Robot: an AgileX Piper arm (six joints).
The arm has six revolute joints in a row. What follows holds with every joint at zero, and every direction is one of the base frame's.
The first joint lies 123 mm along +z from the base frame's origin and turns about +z.
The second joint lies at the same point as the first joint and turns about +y.
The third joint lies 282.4 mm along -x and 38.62 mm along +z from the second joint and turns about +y.
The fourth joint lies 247.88 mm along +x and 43.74 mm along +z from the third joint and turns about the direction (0.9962, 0, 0.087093).
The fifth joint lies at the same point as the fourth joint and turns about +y.
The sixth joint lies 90.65 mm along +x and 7.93 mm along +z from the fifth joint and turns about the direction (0.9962, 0, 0.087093).
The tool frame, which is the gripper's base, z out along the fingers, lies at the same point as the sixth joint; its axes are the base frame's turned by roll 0, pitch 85.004 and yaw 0 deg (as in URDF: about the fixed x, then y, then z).
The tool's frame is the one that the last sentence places.
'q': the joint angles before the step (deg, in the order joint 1, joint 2, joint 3, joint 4, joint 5, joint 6). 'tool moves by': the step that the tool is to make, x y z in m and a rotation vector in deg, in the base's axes. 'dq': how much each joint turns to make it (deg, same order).
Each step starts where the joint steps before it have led.
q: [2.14 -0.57 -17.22 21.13 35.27 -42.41]
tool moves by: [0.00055 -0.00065 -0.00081 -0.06 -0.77 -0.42]
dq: [0.00 -0.27 0.43 -0.24 -1.00 0.00]
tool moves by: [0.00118 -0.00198 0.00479 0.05 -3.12 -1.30]
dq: [0.00 0.00 0.00 -0.56 -3.34 0.00]
